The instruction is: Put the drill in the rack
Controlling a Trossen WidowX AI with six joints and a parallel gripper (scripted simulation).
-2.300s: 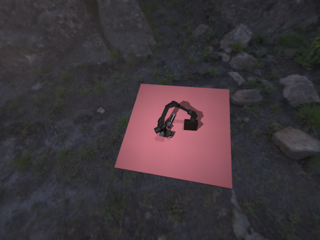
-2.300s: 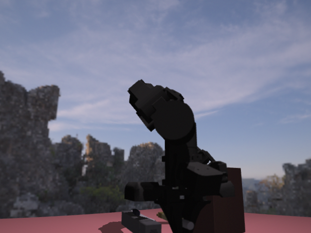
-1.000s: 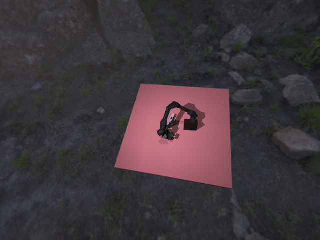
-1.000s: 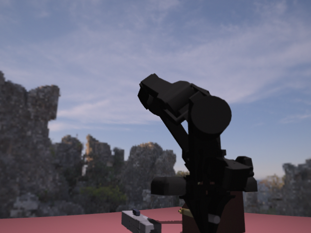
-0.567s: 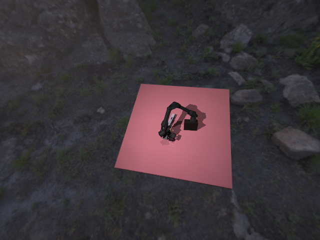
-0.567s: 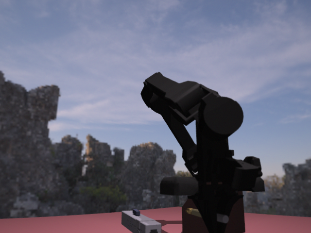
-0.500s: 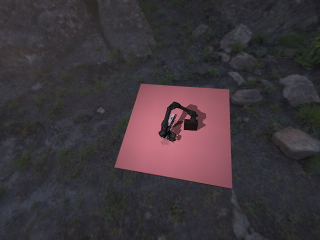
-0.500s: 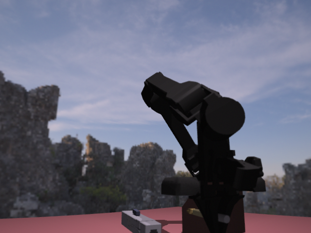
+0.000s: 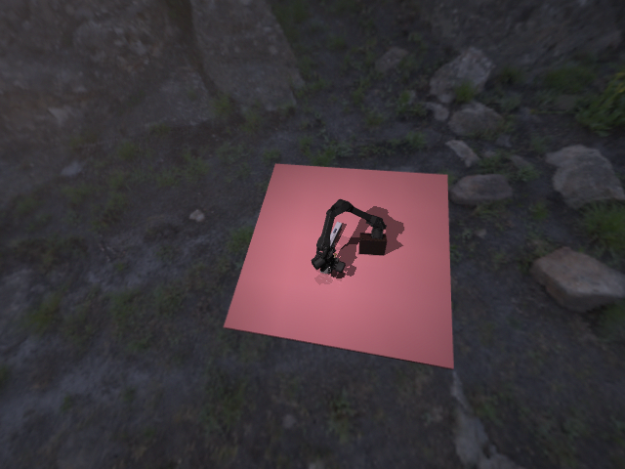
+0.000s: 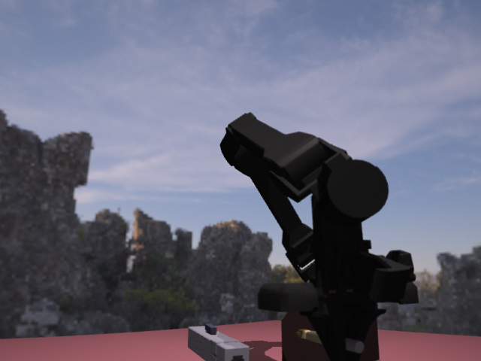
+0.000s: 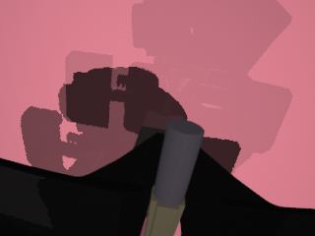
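Right now my gripper tip is 1 cm past the drill, 4 cm to the left of it and 3 cm below it. The rest, counted from my gripper tip: small dark key (1 cm ahead, 26 cm to the right); then grey block (2 cm ahead, 23 cm to the right, 1 cm below); then dark rack (1 cm behind, 5 cm to the right, 3 cm below).
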